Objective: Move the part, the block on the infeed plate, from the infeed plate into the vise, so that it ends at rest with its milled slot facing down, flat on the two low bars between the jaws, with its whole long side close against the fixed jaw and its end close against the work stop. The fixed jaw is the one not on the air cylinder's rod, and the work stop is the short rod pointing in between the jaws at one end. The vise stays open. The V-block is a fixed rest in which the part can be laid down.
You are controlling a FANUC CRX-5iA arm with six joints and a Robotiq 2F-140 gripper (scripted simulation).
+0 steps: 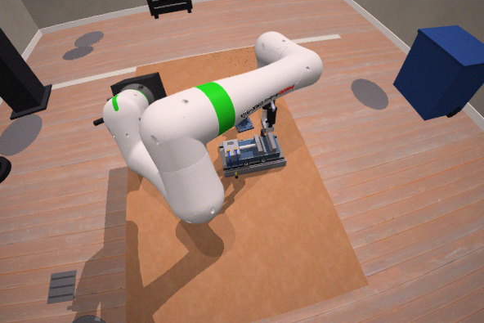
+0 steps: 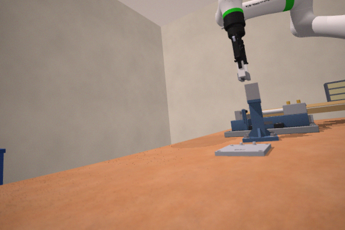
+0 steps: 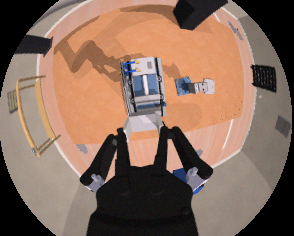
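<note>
The vise base lies 220 mm below my hand, 60 mm behind it and 30 mm to the left of it. Round my hand: part: 30 mm below; air cylinder: 190 mm below, 160 mm behind, 40 mm to the left.
</note>
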